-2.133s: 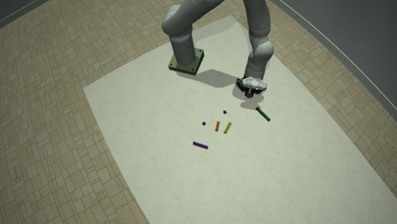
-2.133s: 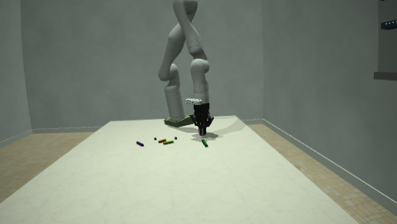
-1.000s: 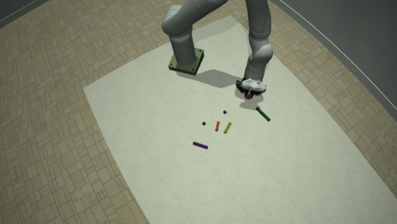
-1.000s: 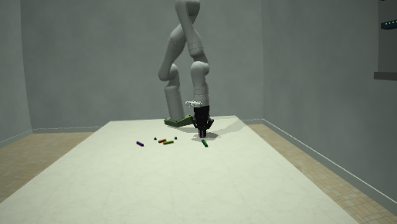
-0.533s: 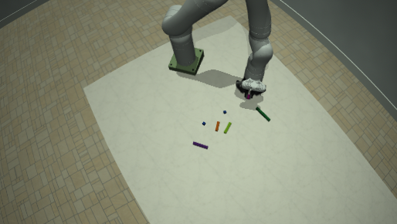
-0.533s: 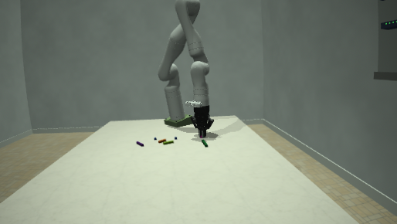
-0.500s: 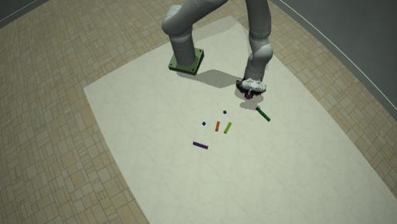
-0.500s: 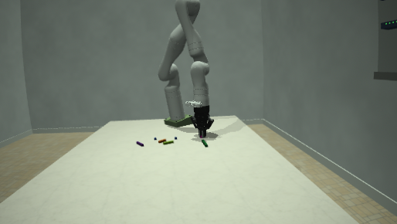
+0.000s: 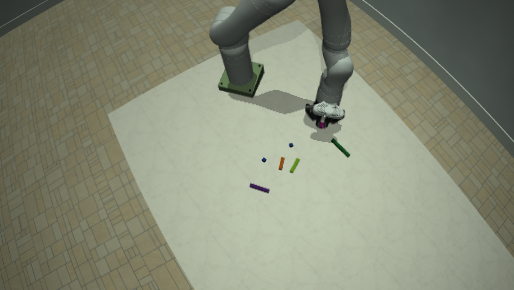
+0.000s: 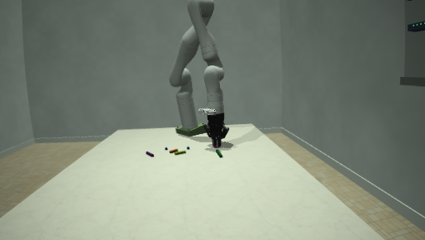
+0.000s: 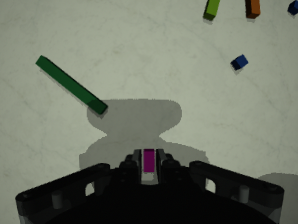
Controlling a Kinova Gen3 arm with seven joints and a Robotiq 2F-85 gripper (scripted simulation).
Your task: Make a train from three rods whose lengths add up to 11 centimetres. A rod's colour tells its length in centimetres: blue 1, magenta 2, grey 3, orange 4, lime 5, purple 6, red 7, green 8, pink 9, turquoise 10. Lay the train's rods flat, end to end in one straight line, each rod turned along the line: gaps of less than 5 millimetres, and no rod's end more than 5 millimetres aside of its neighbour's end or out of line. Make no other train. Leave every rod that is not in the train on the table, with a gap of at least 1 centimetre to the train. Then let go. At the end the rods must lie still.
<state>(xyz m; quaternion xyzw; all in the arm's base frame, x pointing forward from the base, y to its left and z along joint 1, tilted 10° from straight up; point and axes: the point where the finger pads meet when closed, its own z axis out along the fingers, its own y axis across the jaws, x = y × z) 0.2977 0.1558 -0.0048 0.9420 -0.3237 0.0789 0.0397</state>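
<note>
Now: the magenta rod 10 mm below my hand. Round my hand: lime rod (150 mm to the right, 80 mm ahead, 10 mm below); green rod (100 mm ahead, 10 mm to the left, 10 mm below); orange rod (190 mm to the right, 60 mm ahead, 10 mm below).
</note>
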